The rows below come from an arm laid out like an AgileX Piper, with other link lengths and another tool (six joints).
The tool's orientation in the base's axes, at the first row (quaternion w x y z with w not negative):
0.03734 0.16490 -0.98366 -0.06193
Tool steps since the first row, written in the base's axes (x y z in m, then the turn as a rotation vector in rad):
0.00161 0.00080 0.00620 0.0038 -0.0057 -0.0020
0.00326 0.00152 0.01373 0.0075 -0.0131 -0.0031
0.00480 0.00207 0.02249 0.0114 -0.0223 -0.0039
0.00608 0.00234 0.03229 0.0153 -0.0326 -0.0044
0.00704 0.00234 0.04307 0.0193 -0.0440 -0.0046
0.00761 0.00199 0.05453 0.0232 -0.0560 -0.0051
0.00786 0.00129 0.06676 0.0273 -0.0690 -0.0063
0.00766 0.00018 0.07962 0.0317 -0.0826 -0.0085
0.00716 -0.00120 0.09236 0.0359 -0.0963 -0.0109
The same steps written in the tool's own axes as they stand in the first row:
-0.00145 0.00107 -0.00620 -0.0018 -0.0068 0.0010
-0.00285 0.00223 -0.01373 -0.0029 -0.0151 0.0009
-0.00401 0.00342 -0.02248 -0.0036 -0.0251 0.0003
-0.00479 0.00458 -0.03227 -0.0039 -0.0361 -0.0007
-0.00512 0.00572 -0.04302 -0.0040 -0.0481 -0.0021
-0.00494 0.00675 -0.05446 -0.0037 -0.0606 -0.0033
-0.00429 0.00765 -0.06666 -0.0034 -0.0743 -0.0039
-0.00306 0.00840 -0.07949 -0.0032 -0.0888 -0.0036
-0.00146 0.00897 -0.09220 -0.0027 -0.1033 -0.0031

